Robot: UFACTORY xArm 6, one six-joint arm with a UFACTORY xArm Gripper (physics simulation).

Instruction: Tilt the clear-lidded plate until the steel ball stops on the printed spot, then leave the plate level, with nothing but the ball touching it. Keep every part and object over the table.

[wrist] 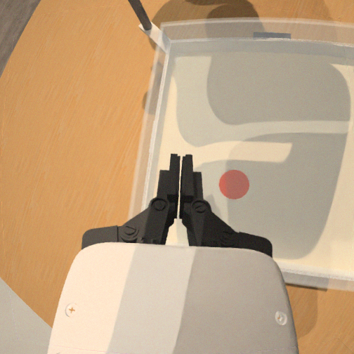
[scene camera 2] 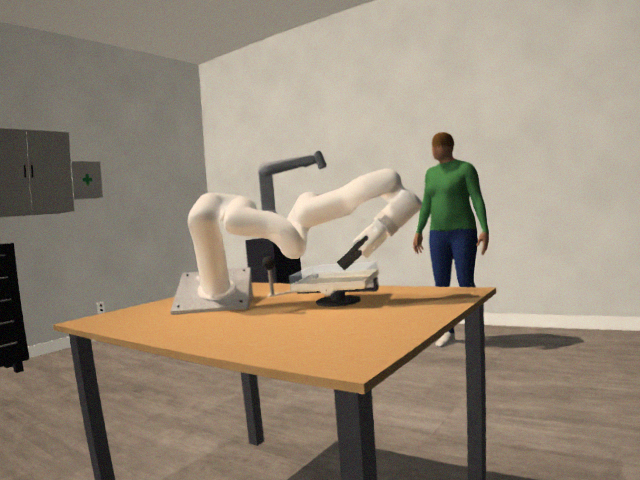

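Observation:
The clear-lidded plate (scene camera 2: 336, 283) (wrist: 156, 125) sits on a black pedestal (scene camera 2: 338, 300); it looks near level, but a slight tilt cannot be ruled out. The printed red spot (wrist: 234, 184) shows through the lid, right of the fingertips in the wrist view. The steel ball does not show in the wrist view, where the plate's right side is cut off, and cannot be made out surely in the scene view. My gripper (scene camera 2: 342, 266) (wrist: 180, 167) is shut and empty, slanting down over the plate near its lid. Whether the fingertips touch the lid cannot be told.
A thin post (scene camera 2: 270, 279) (wrist: 141, 15) with a dark knob (scene camera 2: 267, 262) rises beside one plate corner. The arm's base plate (scene camera 2: 186, 294) is bolted on the wooden table (scene camera 2: 248, 335). A dark angled stand (scene camera 2: 266, 191) and a person (scene camera 2: 451, 201) are behind the table.

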